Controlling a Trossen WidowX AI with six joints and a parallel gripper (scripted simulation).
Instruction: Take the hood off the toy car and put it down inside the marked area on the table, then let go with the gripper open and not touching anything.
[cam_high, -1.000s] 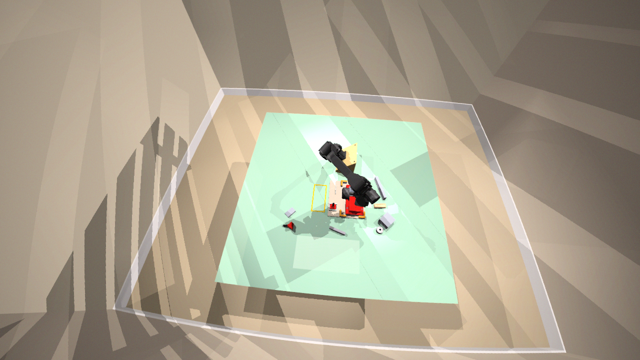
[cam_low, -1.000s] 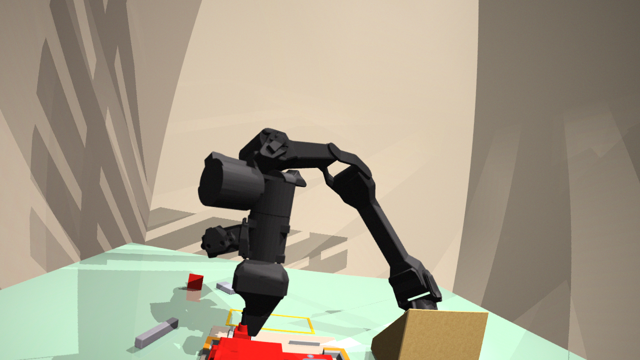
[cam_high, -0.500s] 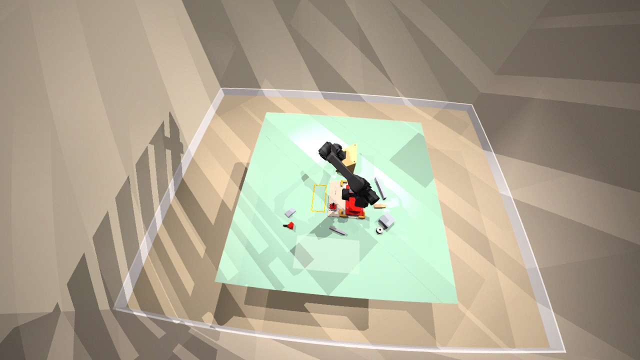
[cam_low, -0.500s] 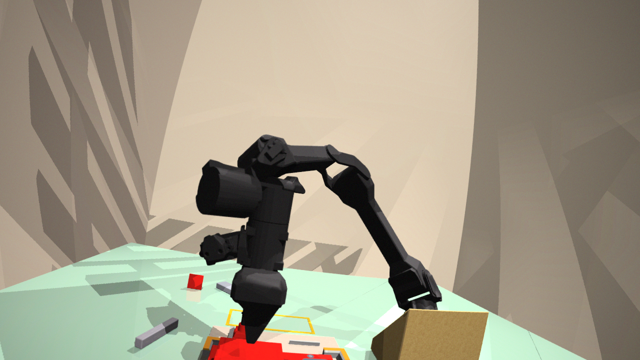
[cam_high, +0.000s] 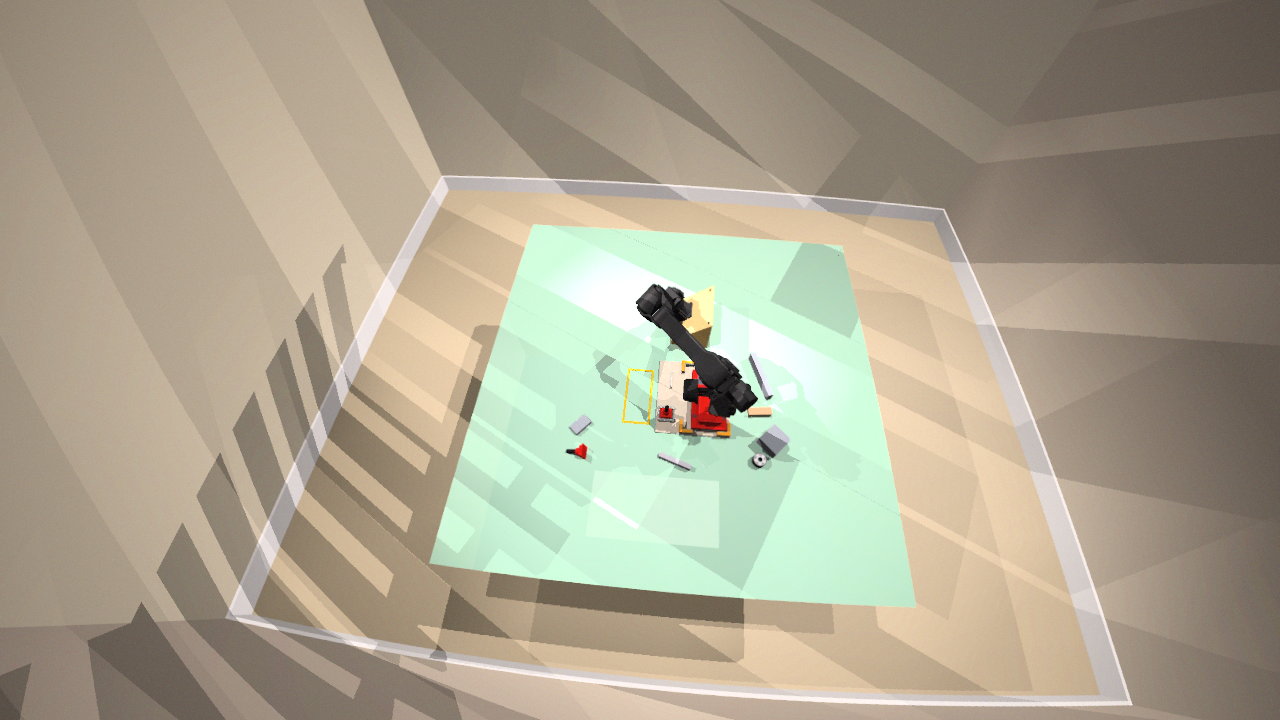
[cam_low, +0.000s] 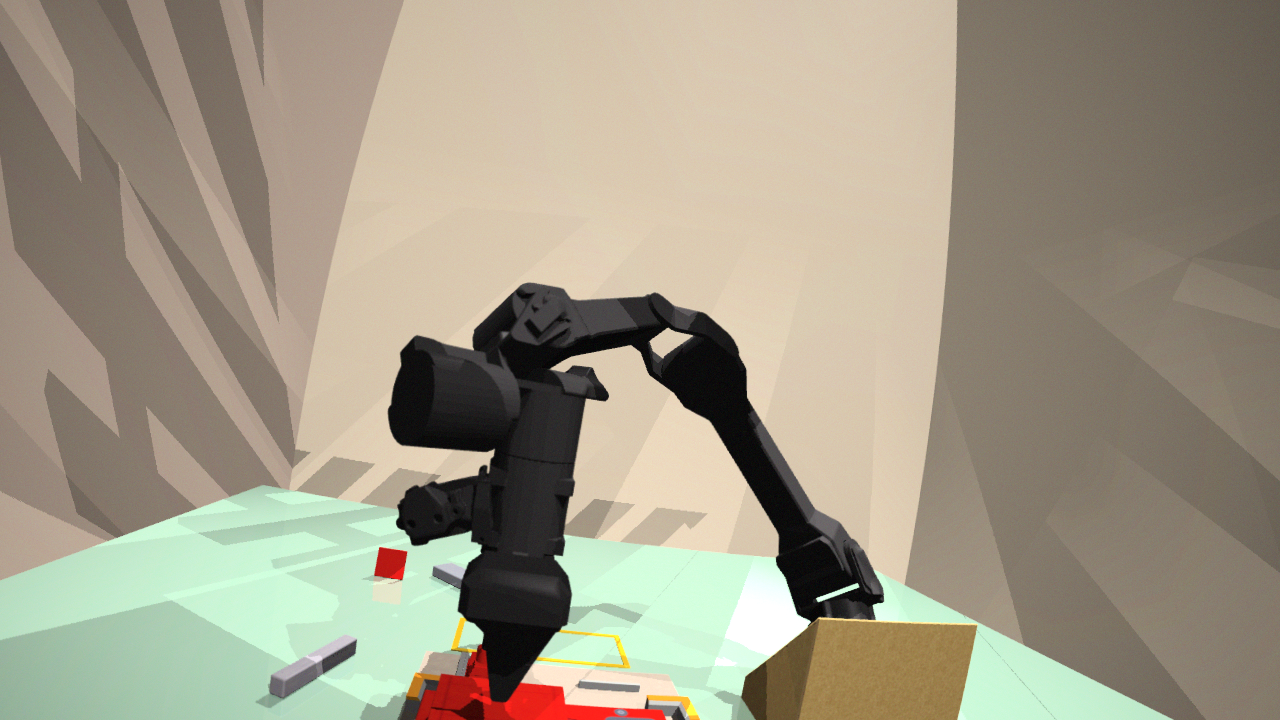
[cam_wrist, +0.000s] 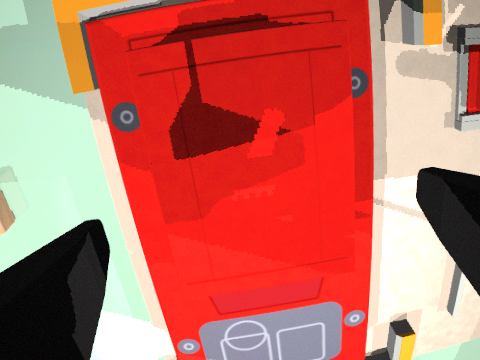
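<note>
My gripper tip is 40 mm above the red hood. Round my gripper tip: white wheel (130 mm ahead, 150 mm to the left, 70 mm below).
</note>
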